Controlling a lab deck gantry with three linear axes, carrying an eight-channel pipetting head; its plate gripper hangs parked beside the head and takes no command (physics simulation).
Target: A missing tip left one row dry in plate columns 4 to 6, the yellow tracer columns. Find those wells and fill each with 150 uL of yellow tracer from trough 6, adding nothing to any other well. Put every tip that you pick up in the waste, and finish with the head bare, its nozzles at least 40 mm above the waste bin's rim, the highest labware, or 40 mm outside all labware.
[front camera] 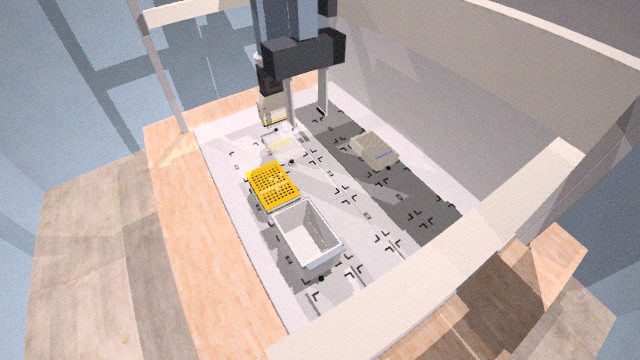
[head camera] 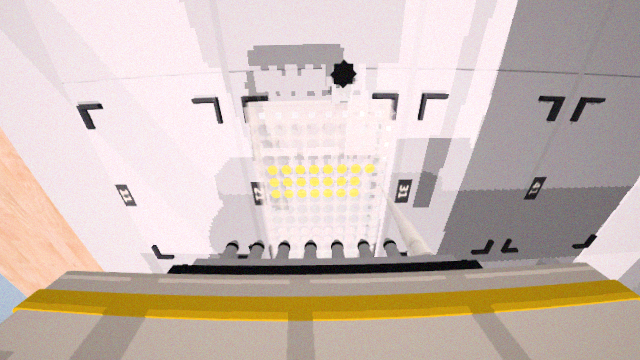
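The clear plate [front camera: 295, 151] [head camera: 320, 106] sits below the head. In the head view, three lines of yellow wells cross it: the farthest has a yellow well [head camera: 370, 168] at its right end; the two nearer lines look colourless there. The pipetting head [front camera: 272, 107] [head camera: 300, 300] carries one pale tip [head camera: 411, 235] on its right-end nozzle, its lower end near the plate's right edge; its contents cannot be told. Seven other nozzles [head camera: 310, 247] are bare. The parked plate gripper [front camera: 307, 119] is open and empty, its fingers apart. The trough block [front camera: 372, 149] shows a blue line; trough 6 cannot be made out.
A yellow tip rack [front camera: 273, 186] stands in front of the plate, with several pale tips. The white waste bin [front camera: 329, 252] stands nearer the front, beside the rack. A black knob [head camera: 343, 73] is beyond the plate's far edge. A tall wall [front camera: 450, 100] runs along the right.
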